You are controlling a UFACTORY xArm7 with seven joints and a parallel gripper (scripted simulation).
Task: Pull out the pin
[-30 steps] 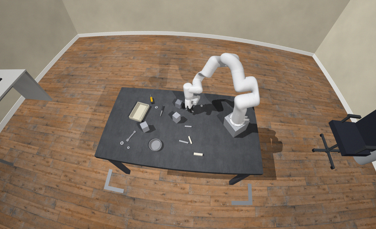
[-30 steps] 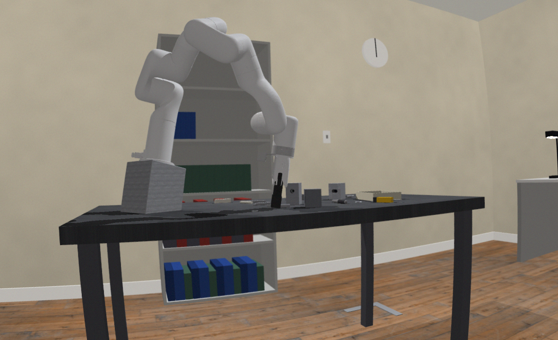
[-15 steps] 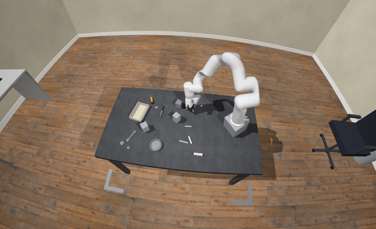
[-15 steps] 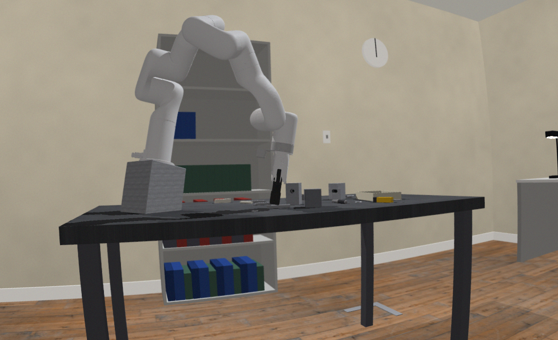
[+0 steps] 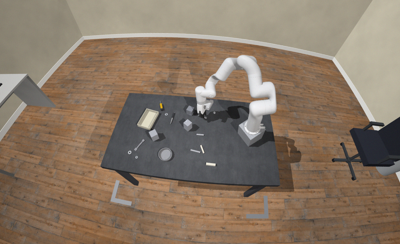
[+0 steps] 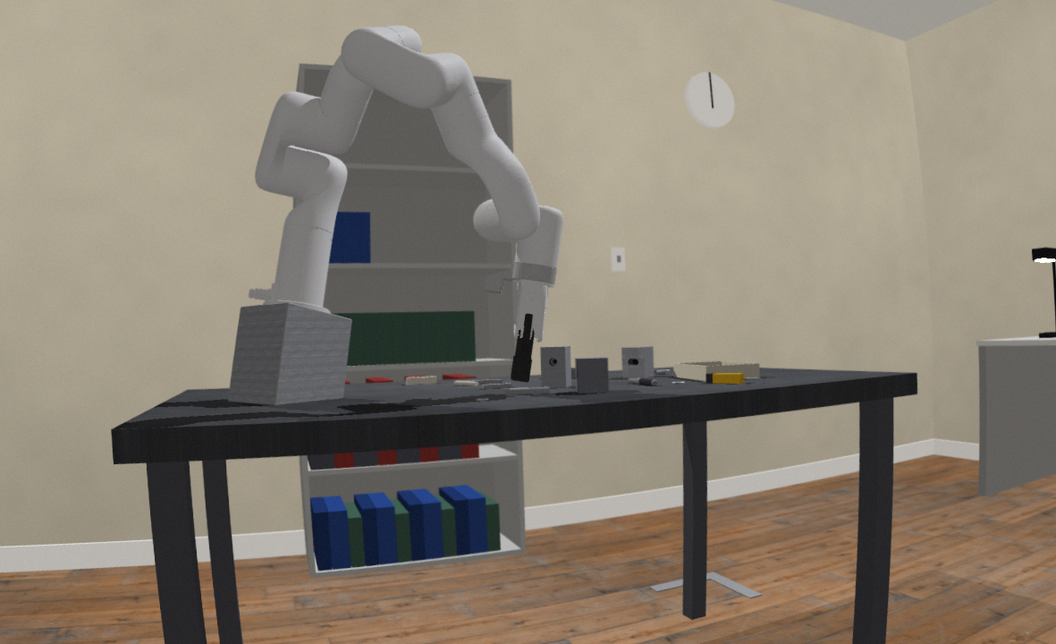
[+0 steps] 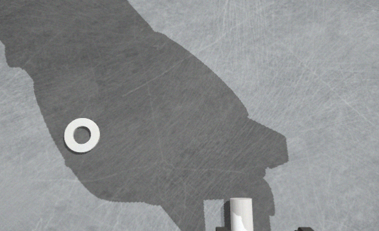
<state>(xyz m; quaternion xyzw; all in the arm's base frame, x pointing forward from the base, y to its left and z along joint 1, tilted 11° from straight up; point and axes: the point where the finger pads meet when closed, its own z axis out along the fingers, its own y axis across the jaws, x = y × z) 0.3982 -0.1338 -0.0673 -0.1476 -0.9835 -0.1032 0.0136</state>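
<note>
My hand is 40 mm above the pale pin, 10 mm to the left of it and 10 mm short of it. Also, from my hand: round dish (390 mm to the left, 240 mm ahead, 30 mm below); then cream tray (470 mm ahead, 90 mm to the left, 40 mm below).
</note>
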